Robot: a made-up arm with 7 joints.
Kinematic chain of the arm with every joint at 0, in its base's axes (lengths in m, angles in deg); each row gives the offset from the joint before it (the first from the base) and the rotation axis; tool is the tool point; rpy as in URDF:
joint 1: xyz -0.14 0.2 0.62 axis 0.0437 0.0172 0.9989
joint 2: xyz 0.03 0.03 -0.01 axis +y
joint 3: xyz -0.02 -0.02 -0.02 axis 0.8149 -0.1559 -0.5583
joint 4: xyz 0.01 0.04 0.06 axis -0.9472 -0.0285 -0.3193
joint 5: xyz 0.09 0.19 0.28 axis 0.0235 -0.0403 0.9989
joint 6: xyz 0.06 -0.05 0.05 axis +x
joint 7: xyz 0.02 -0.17 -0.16 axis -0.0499 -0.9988 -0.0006
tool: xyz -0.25 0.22 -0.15 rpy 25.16 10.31 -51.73
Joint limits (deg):
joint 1: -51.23..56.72
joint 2: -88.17..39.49
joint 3: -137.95..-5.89
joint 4: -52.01..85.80
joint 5: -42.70..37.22
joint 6: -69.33..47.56
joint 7: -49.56..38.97
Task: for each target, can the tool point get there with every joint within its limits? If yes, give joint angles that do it. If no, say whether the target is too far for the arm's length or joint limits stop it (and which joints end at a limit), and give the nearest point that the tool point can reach.
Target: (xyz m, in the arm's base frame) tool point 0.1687 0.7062 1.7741
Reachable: no: too far | nearest point 0.0102 0.4526 1.0854 | short by 0.751 m
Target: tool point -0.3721 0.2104 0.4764
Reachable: yes | joints 27.13 5.58 -58.58 58.36 -17.99 -32.89 -19.57
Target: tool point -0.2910 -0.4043 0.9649
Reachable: no: joint limits stop it (at a limit: joint 1, joint 2, joint 3, joint 6, joint 7) | nearest point -0.2992 -0.2505 0.8143 | short by 0.215 m
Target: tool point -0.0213 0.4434 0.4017
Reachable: yes | joints 5.06 -36.33 -17.28 54.95 -9.87 15.93 0.00
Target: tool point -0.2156 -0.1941 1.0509
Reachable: no: joint limits stop it (at a limit: joint 1, joint 2, joint 3, joint 4, joint 6, joint 7) | nearest point -0.1687 -0.1839 0.9018 | short by 0.157 m
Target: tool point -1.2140 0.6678 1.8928
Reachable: no: too far | nearest point -0.4962 0.3817 1.0249 | short by 1.162 m
